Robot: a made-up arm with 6 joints. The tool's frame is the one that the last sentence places. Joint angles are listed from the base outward.
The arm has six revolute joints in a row. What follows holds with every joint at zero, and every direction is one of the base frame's. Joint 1 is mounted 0.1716 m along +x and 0.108 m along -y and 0.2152 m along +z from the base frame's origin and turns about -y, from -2.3 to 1.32 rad. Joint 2 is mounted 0.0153 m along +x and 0.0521 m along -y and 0.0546 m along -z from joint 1 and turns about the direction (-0.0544, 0.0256, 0.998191), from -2.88 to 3.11 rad. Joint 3 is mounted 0.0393 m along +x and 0.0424 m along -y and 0.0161 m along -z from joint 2 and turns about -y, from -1.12 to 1.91 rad. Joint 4 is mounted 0.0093 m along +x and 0.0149 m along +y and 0.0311 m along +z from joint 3 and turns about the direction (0.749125, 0.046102, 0.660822), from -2.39 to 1.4 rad. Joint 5 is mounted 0.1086 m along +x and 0.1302 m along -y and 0.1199 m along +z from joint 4 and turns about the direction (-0.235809, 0.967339, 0.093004), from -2.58 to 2.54 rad. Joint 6 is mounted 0.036 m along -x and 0.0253 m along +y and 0.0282 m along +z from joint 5 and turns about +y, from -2.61 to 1.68 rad. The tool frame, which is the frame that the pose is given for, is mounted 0.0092 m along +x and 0.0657 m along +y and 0.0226 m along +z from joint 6; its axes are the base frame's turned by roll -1.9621, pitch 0.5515 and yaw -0.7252 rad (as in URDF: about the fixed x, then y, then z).
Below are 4 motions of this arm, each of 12 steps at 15 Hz.
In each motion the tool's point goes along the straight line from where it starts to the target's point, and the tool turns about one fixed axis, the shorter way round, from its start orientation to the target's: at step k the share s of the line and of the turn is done. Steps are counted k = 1, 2, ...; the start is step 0. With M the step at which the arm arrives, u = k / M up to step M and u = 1 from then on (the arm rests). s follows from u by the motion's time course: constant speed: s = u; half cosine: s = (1 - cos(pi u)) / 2; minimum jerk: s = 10 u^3 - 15 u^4 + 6 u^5.
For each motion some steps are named. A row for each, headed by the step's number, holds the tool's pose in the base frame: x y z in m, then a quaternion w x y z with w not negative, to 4 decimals.
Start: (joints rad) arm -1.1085 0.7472 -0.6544 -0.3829 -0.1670 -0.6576
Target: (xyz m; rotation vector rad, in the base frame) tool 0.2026 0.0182 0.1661 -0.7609 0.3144 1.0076
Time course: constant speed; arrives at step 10
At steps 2, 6, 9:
2: 0.2832 -0.0242 0.0849 0.4712 -0.6575 0.2846 0.5144
6: 0.2429 -0.0030 0.1255 0.6515 -0.5203 0.2216 0.5057
9: 0.2127 0.0129 0.1560 0.7635 -0.3979 0.1661 0.4807

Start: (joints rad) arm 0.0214 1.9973 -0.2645 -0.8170 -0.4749 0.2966
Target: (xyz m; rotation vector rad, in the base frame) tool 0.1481 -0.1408 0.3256 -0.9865 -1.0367 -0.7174
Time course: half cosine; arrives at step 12
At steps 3, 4, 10, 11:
3: 0.1163 -0.0228 0.3067 0.3925 -0.8461 -0.3528 0.0747
4: 0.1202 -0.0371 0.3090 0.4418 -0.8141 -0.3761 0.0248
10: 0.1456 -0.1315 0.3241 0.6823 -0.4837 -0.4630 -0.2935
11: 0.1475 -0.1384 0.3252 0.6930 -0.4529 -0.4644 -0.3145

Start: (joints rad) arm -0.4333 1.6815 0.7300 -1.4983 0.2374 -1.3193
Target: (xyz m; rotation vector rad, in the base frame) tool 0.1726 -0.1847 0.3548 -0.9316 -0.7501 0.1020
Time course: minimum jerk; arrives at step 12
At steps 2, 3, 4, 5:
2: 0.1726 -0.1610 0.3412 0.7326 -0.5315 -0.2093 -0.3701
3: 0.1726 -0.1627 0.3421 0.7447 -0.5285 -0.2213 -0.3422
4: 0.1726 -0.1653 0.3436 0.7619 -0.5228 -0.2396 -0.2979
5: 0.1726 -0.1687 0.3456 0.7812 -0.5133 -0.2622 -0.2397

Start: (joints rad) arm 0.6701 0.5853 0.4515 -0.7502 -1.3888 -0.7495
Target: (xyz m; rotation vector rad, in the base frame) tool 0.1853 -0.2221 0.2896 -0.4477 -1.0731 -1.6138
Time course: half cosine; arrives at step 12
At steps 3, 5, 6, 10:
3: 0.1471 -0.1725 0.2992 0.4172 -0.0035 -0.6338 -0.6513
5: 0.1571 -0.1855 0.2967 0.4546 -0.0528 -0.5908 -0.6644
6: 0.1629 -0.1930 0.2952 0.4751 -0.0812 -0.5644 -0.6702
10: 0.1823 -0.2182 0.2904 0.5364 -0.1746 -0.4682 -0.6801

